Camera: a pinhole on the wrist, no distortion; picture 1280 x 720 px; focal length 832.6 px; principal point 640.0 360.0 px. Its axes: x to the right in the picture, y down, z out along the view. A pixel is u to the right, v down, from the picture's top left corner.
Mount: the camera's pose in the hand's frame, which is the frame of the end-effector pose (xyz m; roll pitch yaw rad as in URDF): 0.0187 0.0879 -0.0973 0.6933 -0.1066 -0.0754
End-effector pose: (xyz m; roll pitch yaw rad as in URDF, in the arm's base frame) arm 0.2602 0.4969 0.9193 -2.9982 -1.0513 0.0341
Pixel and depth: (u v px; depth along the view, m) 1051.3 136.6 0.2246
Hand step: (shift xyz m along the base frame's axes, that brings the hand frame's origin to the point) 0.0735 0.1170 0.0711
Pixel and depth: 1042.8 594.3 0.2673
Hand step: 0.1942 0.0628 0.0162
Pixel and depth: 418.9 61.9 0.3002
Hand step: -0.0295 0.1838 -0.0999
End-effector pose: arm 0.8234 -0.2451 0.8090 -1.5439 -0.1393 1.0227
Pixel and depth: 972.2 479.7 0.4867
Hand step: -0.2236 0.2768 0.2075
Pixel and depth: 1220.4 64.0 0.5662
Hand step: -0.0613 0.3553 0.5035
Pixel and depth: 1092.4 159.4 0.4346
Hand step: -0.0778 0.2294 0.3146
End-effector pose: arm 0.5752 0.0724 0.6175 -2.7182 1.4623 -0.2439
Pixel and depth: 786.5 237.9 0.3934
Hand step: -0.0026 0.2718 -0.0445
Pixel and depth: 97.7 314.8 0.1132
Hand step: -0.0003 -0.0256 0.0701
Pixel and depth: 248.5 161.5 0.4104
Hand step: 0.0151 0.2711 0.2207
